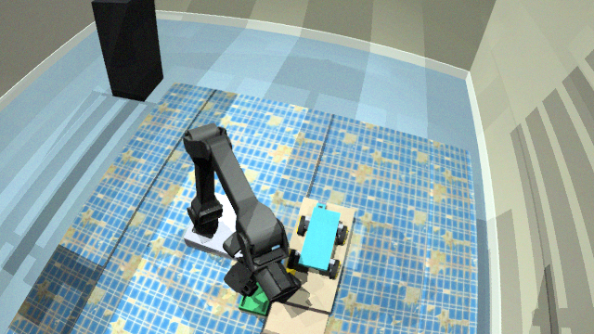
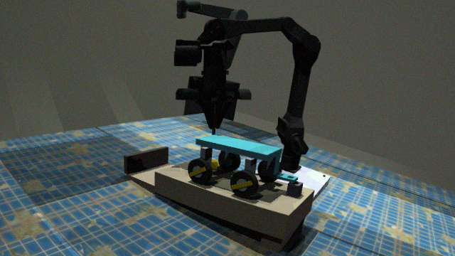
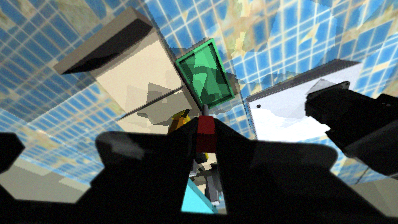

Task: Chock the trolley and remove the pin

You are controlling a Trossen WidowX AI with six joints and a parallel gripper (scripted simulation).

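My gripper tip is right at the red-headed stop pin. Also, from my gripper tip: green tray 140 mm below, 20 mm behind; then yellow chock 50 mm below, 50 mm ahead, 40 mm to the left; then trolley 140 mm to the left, 110 mm ahead, 20 mm below.
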